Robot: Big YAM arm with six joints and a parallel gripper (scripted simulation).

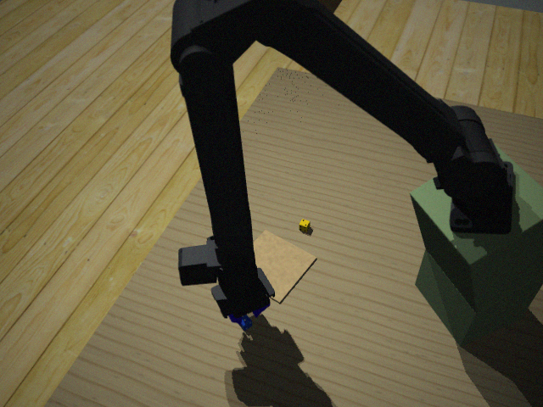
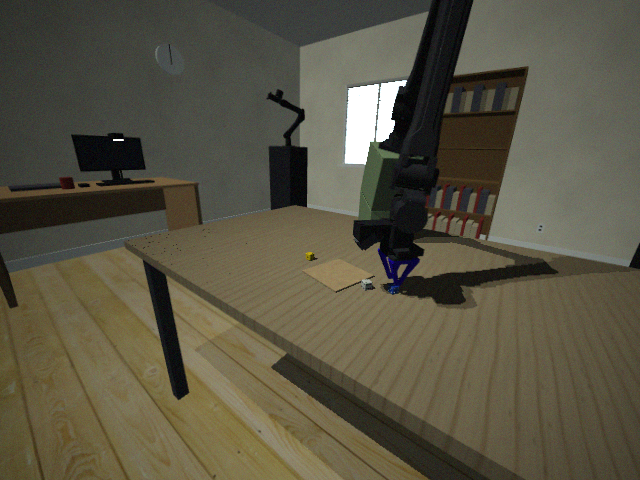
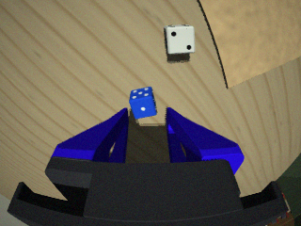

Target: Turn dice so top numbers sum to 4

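Now: the blue die 2 cm below my hand. Round my hand: tan mat 15 cm to the right, 3 cm below; then yellow die 28 cm to the right, 4 cm behind, 2 cm below; then white die 6 cm to the right, 3 cm ahead, 2 cm below.
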